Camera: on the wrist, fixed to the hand. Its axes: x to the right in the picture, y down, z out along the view.
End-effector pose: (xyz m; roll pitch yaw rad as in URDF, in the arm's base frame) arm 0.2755 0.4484 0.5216 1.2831 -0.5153 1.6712
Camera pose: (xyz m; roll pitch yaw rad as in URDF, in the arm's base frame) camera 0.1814 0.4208 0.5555 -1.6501 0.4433 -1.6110
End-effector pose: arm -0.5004 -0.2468 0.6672 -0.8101 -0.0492 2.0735
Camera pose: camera -0.4904 -0.2344 0.5647 0.5087 0.1931 -1.0634
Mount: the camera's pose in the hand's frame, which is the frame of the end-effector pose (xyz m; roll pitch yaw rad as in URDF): 0.0010 0.0642 -0.0815 -0.3072 0.1024 3.0402
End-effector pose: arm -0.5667 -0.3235 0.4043 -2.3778 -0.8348 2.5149
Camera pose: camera -0.4983 -0.2462 0.4147 2.2318 0.8193 -0.4150
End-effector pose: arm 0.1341 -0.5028 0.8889 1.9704 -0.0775 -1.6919
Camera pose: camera 0.1846 -0.5029 0.9796 -2.2730 -0.0555 1.3946
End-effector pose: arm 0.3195 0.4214 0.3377 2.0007 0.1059 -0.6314
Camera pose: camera 0.3561 0.4533 0.4294 -2.2936 -0.2403 2.4577
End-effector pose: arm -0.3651 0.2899 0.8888 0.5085 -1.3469 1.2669
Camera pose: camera -0.4448 0.3559 0.8809 -1.4468 1.3418 -2.5265
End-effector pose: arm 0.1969 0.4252 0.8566 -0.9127 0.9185 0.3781
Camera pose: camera 0.1324 0.3725 0.7947 0.5904 -0.7756 -2.7365
